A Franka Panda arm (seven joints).
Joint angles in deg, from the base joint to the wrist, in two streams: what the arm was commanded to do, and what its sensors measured. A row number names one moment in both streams.
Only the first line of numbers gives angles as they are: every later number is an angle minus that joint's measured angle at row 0.
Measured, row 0:
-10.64, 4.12, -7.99, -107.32, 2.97, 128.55, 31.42
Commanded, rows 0 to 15:
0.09, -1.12, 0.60, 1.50, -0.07, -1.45, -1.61
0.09, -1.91, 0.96, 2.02, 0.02, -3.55, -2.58
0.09, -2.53, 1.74, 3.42, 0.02, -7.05, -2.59
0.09, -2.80, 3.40, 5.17, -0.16, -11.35, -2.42
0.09, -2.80, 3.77, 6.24, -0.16, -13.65, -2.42
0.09, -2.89, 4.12, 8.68, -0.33, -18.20, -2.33
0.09, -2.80, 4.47, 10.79, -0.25, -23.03, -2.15
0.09, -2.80, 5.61, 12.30, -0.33, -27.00, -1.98
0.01, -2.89, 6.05, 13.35, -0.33, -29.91, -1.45
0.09, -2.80, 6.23, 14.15, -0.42, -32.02, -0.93
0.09, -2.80, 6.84, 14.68, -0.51, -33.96, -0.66
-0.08, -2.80, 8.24, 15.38, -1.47, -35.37, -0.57
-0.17, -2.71, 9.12, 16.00, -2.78, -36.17, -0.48
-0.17, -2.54, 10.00, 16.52, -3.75, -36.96, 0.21
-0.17, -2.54, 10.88, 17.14, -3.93, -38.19, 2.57
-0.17, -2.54, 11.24, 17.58, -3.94, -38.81, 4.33
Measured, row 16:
0.49, -3.59, 8.25, 14.37, -1.91, -34.88, -0.81
